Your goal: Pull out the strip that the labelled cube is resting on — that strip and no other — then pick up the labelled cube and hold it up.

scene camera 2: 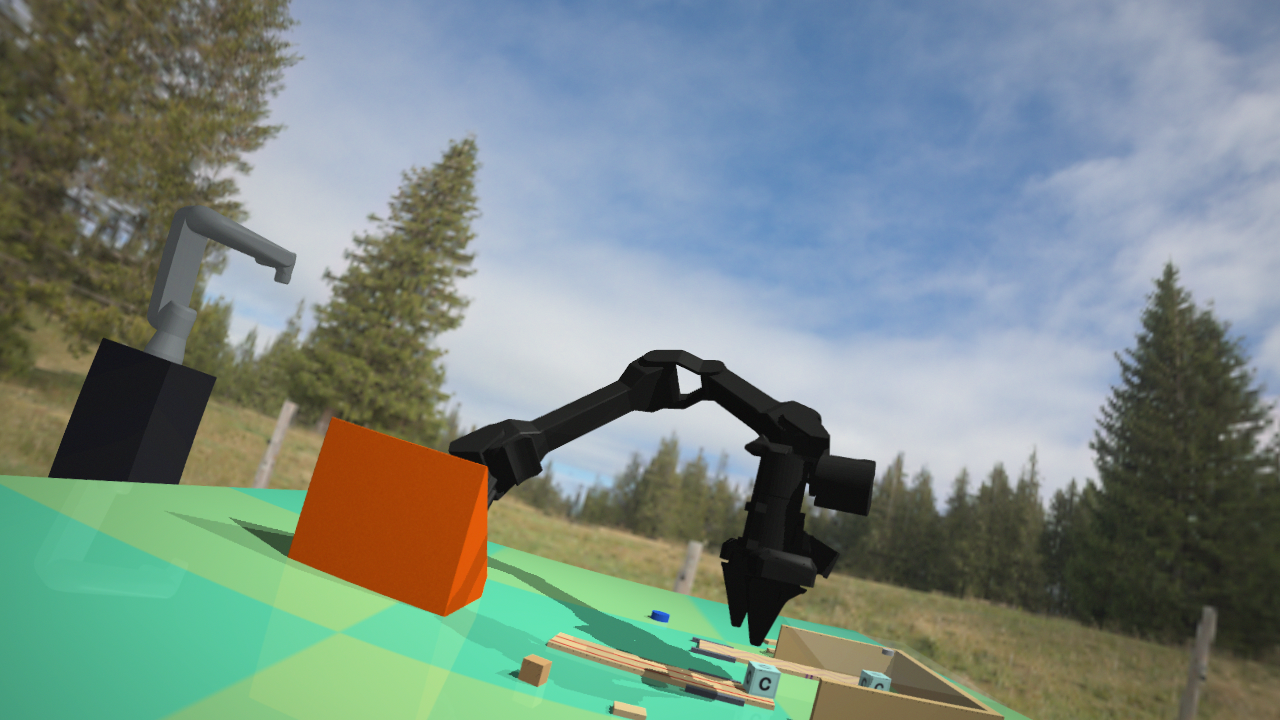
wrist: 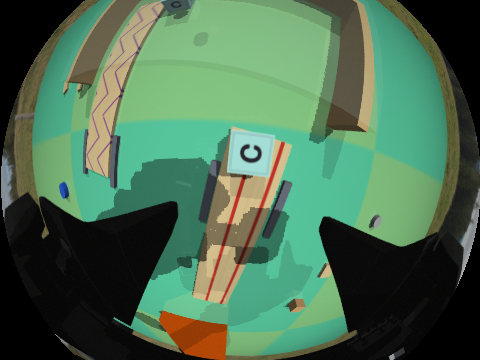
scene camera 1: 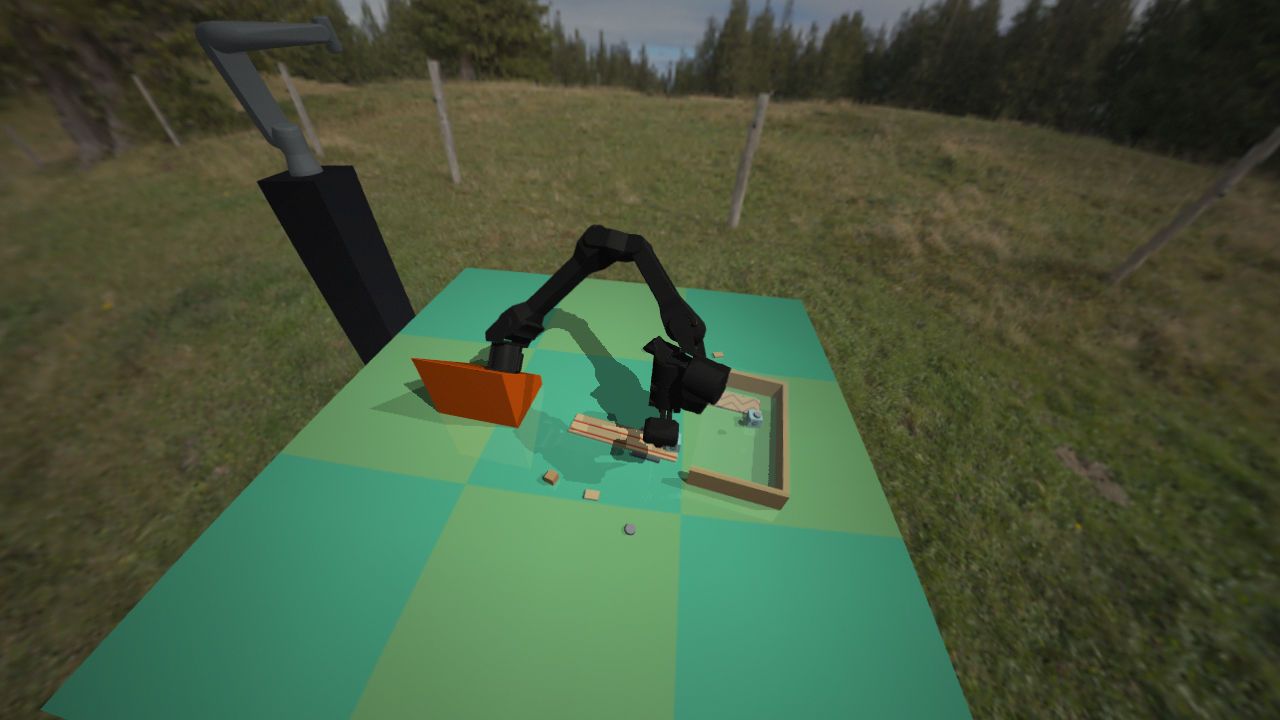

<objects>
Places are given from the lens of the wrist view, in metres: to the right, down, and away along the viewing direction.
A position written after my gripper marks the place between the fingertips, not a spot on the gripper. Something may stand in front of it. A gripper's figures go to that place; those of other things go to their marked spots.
my gripper [wrist: 252,218]: 0.01, 0.02, 0.09
pale blue cube marked c [wrist: 250,153]: 0.01, -0.02, 0.11
</objects>
